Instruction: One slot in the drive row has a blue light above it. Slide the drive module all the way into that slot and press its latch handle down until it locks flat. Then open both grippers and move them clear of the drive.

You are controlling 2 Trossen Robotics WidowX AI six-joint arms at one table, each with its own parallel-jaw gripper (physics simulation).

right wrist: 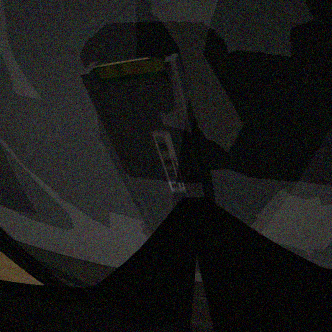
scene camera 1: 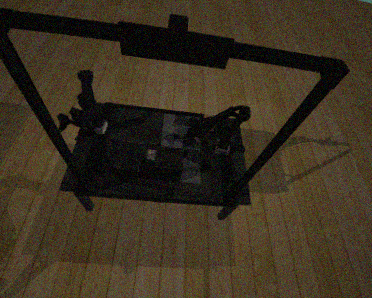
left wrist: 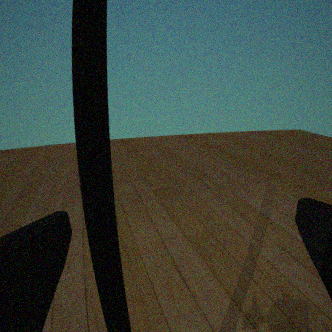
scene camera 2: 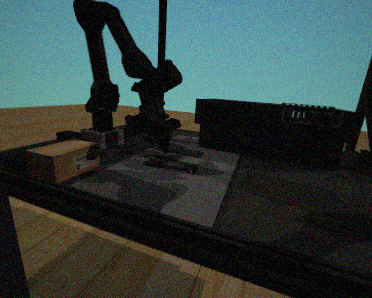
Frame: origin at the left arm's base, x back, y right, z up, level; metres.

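Seen in the pictures: left gripper, fingertip midpoint: (scene camera 1: 66, 136) (left wrist: 185, 218); right gripper, fingertip midpoint: (right wrist: 192, 208) (scene camera 1: 186, 136) (scene camera 2: 166, 152); left arm's base, link origin: (scene camera 1: 97, 123); right arm's base, link origin: (scene camera 1: 223, 145) (scene camera 2: 102, 129).
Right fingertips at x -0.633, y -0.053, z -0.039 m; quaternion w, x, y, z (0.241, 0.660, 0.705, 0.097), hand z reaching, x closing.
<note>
Offsets run from my right fingertips to a thing's top centre. "*": to the spot under its first point. Level surfaces: height alone.
The drive module @(dx +0.025, dy -0.020, dz -0.021 m) (scene camera 2: 176, 164) (right wrist: 135, 115) lies flat on the grey patterned mat @(dz -0.031 m) (scene camera 2: 220, 195), away from the drive chassis. In the right wrist view its yellow-green connector edge @(dx -0.038, dy -0.027, dz -0.025 m) (right wrist: 132, 68) is at the far end and a pale latch outline @(* dx +0.000, dy -0.014, dz -0.021 m) (right wrist: 167, 160) lies nearer the fingers. My right gripper (scene camera 2: 165, 149) (right wrist: 192, 208) is shut and empty, pointing down just above the module; its fingers hide the near end, and contact cannot be told. My left gripper (scene camera 1: 63, 121) (left wrist: 185, 218) is open and empty, off at the left. The dark chassis @(dx +0.223, dy +0.301, dz +0.143 m) (scene camera 2: 265, 130) stands beside the mat. No blue light can be made out.
A cardboard box @(dx -0.168, dy -0.172, dz +0.027 m) (scene camera 2: 52, 162) stands at the left in scene camera 2. A dark overhead frame (scene camera 1: 175, 45) spans the table, and one post (left wrist: 92, 150) crosses the left wrist view. A barred, vented part @(* dx +0.349, dy +0.325, dz +0.118 m) (scene camera 2: 307, 114) shows on the chassis. The light is dim.
</note>
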